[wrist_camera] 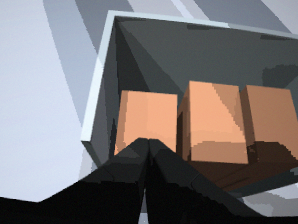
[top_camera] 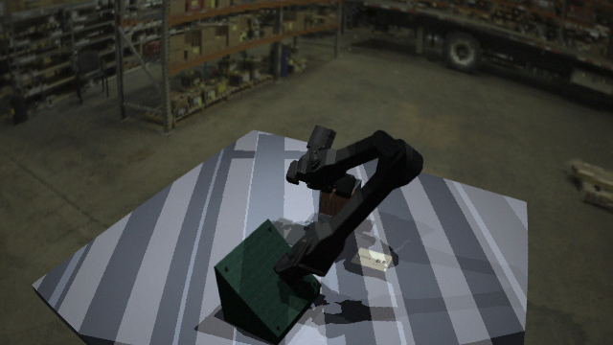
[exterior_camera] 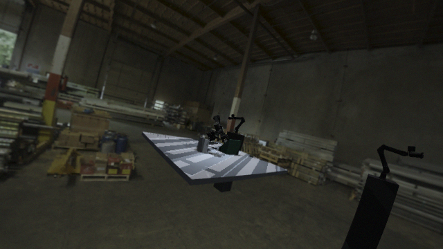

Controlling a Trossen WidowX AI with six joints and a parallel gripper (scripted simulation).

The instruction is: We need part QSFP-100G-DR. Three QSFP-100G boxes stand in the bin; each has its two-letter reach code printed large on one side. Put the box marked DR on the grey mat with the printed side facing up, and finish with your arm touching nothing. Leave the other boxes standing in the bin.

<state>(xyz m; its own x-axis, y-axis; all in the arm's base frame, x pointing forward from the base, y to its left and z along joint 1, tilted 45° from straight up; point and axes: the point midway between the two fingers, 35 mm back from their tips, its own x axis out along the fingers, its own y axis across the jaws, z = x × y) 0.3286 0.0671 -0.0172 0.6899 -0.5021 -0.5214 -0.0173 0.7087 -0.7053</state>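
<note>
Now: gripper tip 120 mm above the grey mat, 100 mm past it and 60 mm to the right of it. The rest, counted from my gripper tip: white card: 200 mm to the right, 120 mm below, 110 mm behind.
</note>
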